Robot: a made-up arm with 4 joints.
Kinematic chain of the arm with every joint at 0, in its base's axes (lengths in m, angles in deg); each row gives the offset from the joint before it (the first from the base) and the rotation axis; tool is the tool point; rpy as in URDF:
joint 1: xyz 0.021 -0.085 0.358 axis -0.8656 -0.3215 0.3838
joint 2: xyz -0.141 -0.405 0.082 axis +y
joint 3: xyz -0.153 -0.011 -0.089 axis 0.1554 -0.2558 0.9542
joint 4: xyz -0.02 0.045 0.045 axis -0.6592 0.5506 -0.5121
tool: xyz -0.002 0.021 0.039 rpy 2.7 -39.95 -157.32
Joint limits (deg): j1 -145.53..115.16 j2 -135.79..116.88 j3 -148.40..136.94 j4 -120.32..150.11
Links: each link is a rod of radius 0.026 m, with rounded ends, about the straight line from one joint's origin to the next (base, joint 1, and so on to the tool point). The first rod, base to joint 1, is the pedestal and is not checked.
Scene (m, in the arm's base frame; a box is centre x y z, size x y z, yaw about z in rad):
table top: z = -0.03
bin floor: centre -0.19 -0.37 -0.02 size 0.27 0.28 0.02 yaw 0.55
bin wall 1: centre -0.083 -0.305 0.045 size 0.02 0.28 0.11 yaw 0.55
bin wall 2: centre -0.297 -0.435 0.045 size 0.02 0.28 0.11 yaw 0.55
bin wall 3: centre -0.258 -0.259 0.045 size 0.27 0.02 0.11 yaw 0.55
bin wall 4: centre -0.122 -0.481 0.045 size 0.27 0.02 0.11 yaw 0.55
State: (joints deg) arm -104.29 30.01 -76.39 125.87
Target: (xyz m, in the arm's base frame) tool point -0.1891 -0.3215 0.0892
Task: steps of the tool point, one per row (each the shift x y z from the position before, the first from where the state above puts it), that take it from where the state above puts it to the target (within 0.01 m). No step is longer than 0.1 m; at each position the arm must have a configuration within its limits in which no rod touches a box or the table.
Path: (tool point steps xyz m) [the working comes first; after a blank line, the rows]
Joints at the target: -54.18 -98.32 -76.07 150.11
Straight joint move there: touches bin wall 3.

1: 0.0102 -0.0456 -0.0376
2: 0.0186 -0.0535 -0.0317
3: 0.0277 -0.0602 -0.0225
4: 0.0373 -0.0645 -0.0099
5: 0.0465 -0.0652 0.0056
6: 0.0545 -0.0612 0.0232
7: 0.0605 -0.0519 0.0417
8: 0.0070 0.0339 -0.0479
9: 0.0074 0.0354 -0.0373
10: 0.0067 0.0342 -0.0279
11: 0.0048 0.0313 -0.0199
12: 0.0015 0.0276 -0.0136

